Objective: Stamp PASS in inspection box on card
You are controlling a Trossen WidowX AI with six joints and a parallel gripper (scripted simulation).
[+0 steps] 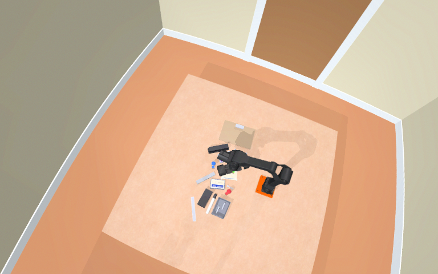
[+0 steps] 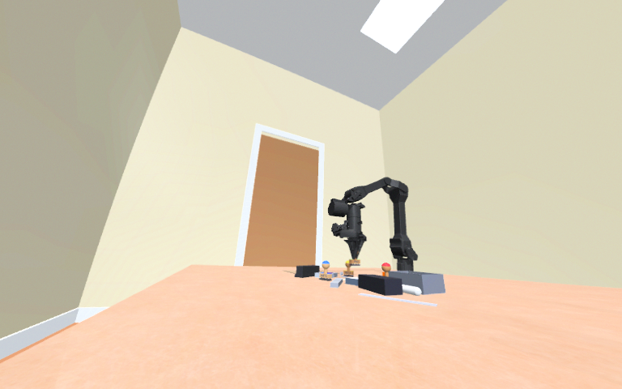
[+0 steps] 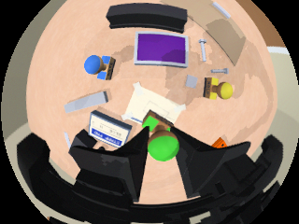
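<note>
Right now my gripper tip is 70 mm above the cream card. Round my gripper tip: blue-white box: 50 mm ahead, 100 mm to the left, 60 mm below; then yellow-knobbed stamp: 50 mm behind, 110 mm to the right, 50 mm below; then green-knobbed stamp: right at my gripper tip.
</note>
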